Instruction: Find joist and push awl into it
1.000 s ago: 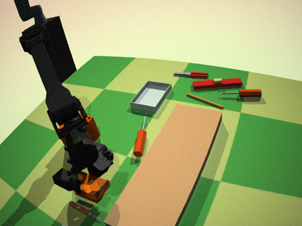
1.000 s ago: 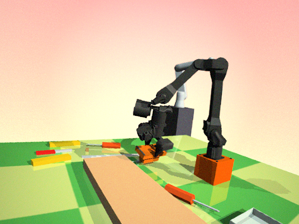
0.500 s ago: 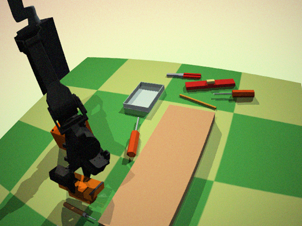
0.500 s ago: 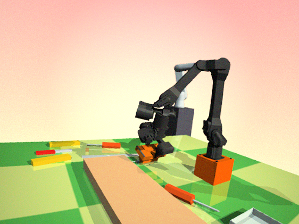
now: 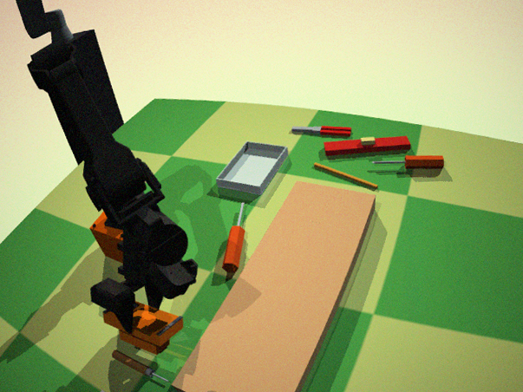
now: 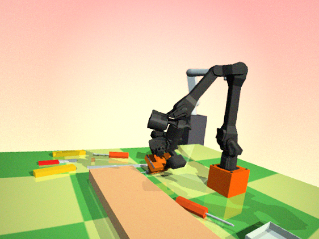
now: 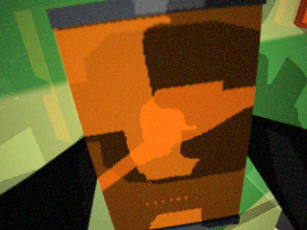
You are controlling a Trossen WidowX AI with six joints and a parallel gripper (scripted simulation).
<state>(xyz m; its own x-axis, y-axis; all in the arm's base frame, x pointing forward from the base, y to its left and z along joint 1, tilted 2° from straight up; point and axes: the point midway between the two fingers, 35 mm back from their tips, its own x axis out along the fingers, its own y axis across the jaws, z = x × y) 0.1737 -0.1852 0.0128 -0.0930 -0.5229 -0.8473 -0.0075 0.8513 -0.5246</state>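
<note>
My gripper tip is 60 mm to the left of the awl, 60 mm above it and 10 mm short of it. From my gripper tip the other things lie so: orange stud finder 20 mm below, 20 mm ahead, 10 mm to the right; then grey card 170 mm to the right, 100 mm ahead, 70 mm below; then grey tray 510 mm to the left, 60 mm below, 10 mm behind.
</note>
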